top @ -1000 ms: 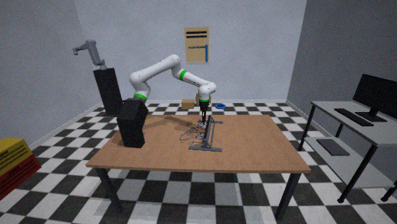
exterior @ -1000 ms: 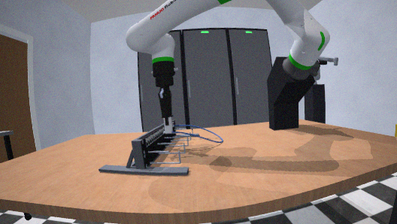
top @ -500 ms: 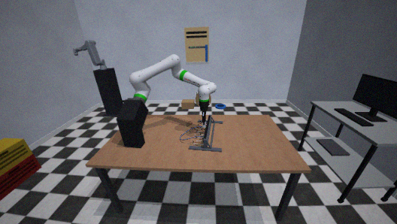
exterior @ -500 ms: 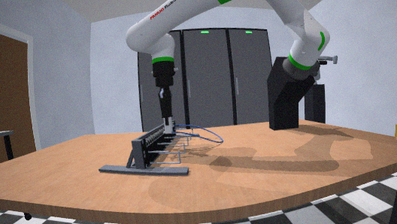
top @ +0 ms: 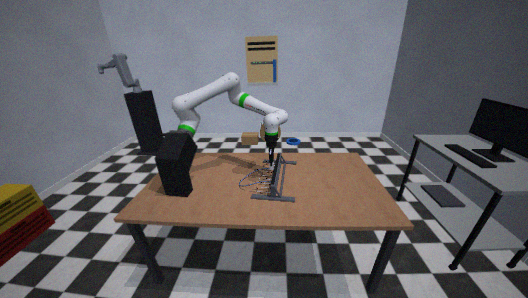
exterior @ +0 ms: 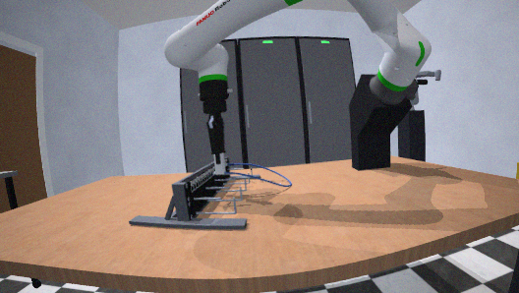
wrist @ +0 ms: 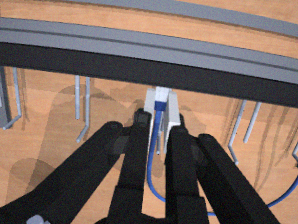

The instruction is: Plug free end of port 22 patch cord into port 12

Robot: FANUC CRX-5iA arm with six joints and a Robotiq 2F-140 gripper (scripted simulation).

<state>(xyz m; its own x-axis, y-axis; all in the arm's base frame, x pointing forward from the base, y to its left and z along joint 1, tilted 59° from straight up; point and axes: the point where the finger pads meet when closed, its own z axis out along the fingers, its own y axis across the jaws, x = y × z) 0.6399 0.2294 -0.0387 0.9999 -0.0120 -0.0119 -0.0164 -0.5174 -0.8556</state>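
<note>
Right now the white plug is 3 cm below my hand and 1 cm ahead of it.
</note>
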